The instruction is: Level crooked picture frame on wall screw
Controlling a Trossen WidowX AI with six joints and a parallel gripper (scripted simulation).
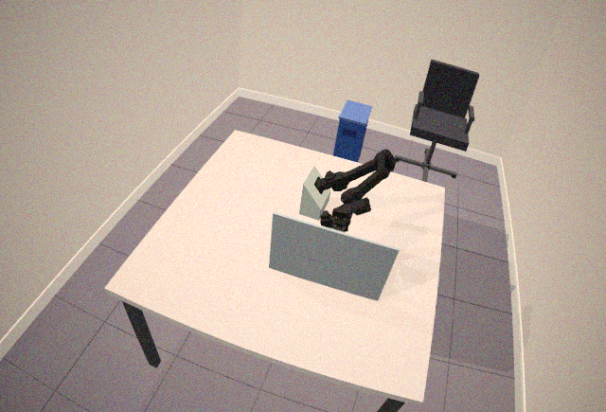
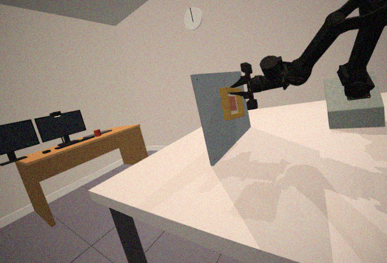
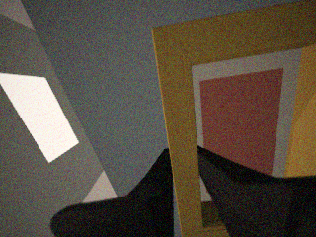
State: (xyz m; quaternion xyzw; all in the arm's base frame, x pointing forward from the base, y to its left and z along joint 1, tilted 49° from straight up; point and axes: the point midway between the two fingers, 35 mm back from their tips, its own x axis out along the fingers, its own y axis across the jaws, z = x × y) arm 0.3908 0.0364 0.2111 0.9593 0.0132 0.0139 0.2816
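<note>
The picture frame lies 1 cm to the left of my gripper tip and 5 cm below it. The rest, counted from my gripper tip: grey wall panel (1 cm ahead, 7 cm below).
</note>
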